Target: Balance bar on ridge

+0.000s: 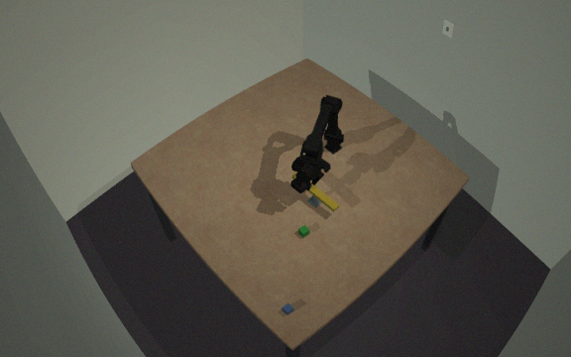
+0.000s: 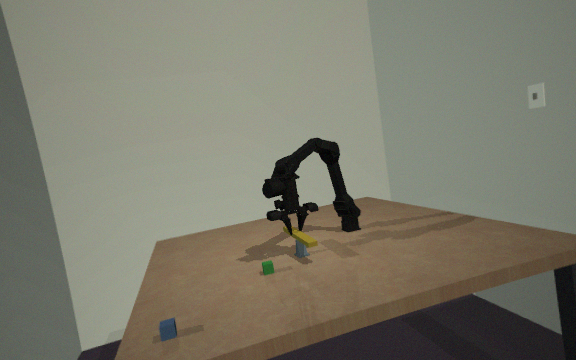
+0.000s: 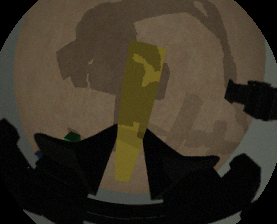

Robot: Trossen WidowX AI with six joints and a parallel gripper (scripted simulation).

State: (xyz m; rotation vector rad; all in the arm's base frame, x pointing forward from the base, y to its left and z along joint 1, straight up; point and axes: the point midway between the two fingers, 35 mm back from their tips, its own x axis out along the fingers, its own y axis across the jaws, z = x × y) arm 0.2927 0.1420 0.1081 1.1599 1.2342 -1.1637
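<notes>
Now: gripper tip 30 mm to the right of the yellow bar. Round my gripper tip: blue cube 450 mm ahead, 360 mm to the left, 60 mm below; green cube 150 mm ahead, 120 mm to the left, 60 mm below.
</notes>
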